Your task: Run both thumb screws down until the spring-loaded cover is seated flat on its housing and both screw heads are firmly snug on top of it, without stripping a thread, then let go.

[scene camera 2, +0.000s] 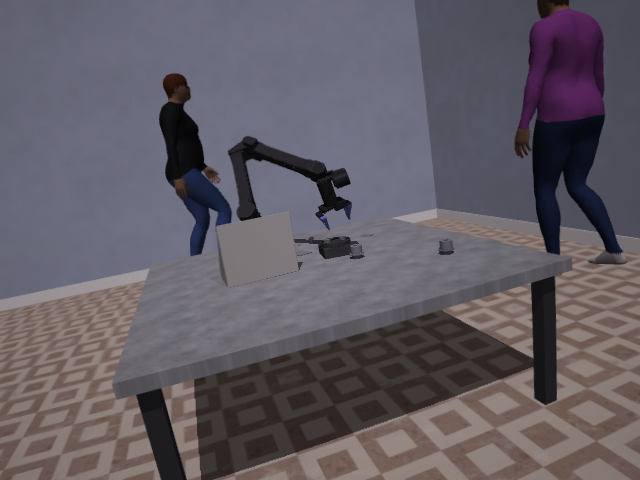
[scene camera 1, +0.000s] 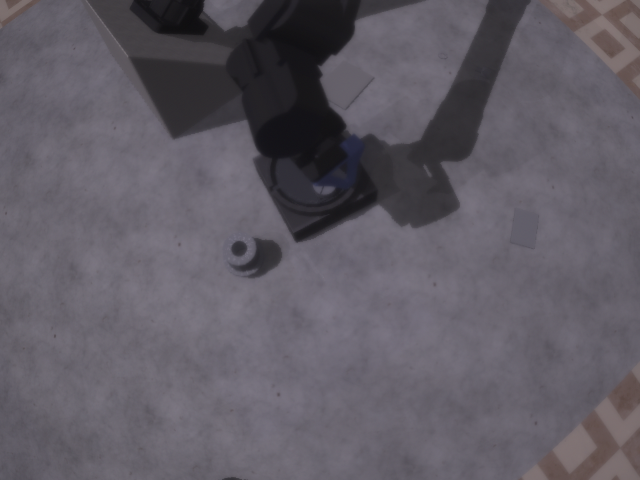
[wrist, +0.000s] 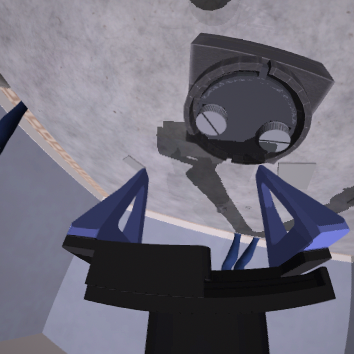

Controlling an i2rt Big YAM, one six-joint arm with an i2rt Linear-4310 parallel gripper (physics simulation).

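Pixels of known places: gripper, between the fingertips: [scene camera 2: 339,224] [scene camera 1: 327,161] [wrist: 201,171]; arm's base, origin of its link: [scene camera 2: 254,243] [scene camera 1: 167,21].
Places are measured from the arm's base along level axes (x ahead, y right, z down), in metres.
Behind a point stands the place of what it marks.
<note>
The dark square housing [scene camera 1: 296,227] @(x 0.378, y 0.076, z 0.078 m) [scene camera 2: 334,251] @(x 0.300, y 0.061, z 0.093 m) [wrist: 225,47] @(x 0.353, y 0.076, z 0.080 m) stands on the table. Its round grey cover [scene camera 1: 293,181] @(x 0.333, y 0.037, z 0.065 m) [wrist: 250,102] @(x 0.332, y 0.031, z 0.065 m) lies inside a raised ring. Two knurled thumb screws with slotted heads stand up from the cover in the wrist view: the left screw [wrist: 211,122] @(x 0.367, y 0.017, z 0.052 m) and the right screw [wrist: 275,138] @(x 0.306, y 0.002, z 0.052 m). How far each is screwed in cannot be told. My gripper [scene camera 2: 337,219] @(x 0.367, y 0.007, z 0.002 m) [wrist: 201,171] @(x 0.367, y 0.007, z 0.002 m) is open and empty, with its blue fingers above the housing and apart from both screws. In scene camera 1 the arm hides part of the cover.
A grey knurled cylinder [scene camera 1: 241,254] @(x 0.360, y 0.153, z 0.068 m) [scene camera 2: 356,251] @(x 0.339, y 0.167, z 0.087 m) stands close beside the housing. A second cylinder [scene camera 2: 445,245] @(x 0.558, y 0.416, z 0.083 m) stands farther right. A pale wedge-shaped block [scene camera 1: 170,98] @(x 0.122, y 0.081, z 0.022 m) [scene camera 2: 258,250] @(x -0.017, y 0.094, z 0.009 m) stands left. Thin flat plates [scene camera 1: 347,85] @(x 0.248, y -0.149, z 0.114 m) [scene camera 1: 524,228] @(x 0.598, y -0.164, z 0.114 m) lie on the table [scene camera 2: 330,304] @(x 0.033, y 0.517, z 0.118 m). Two people stand beyond it.
</note>
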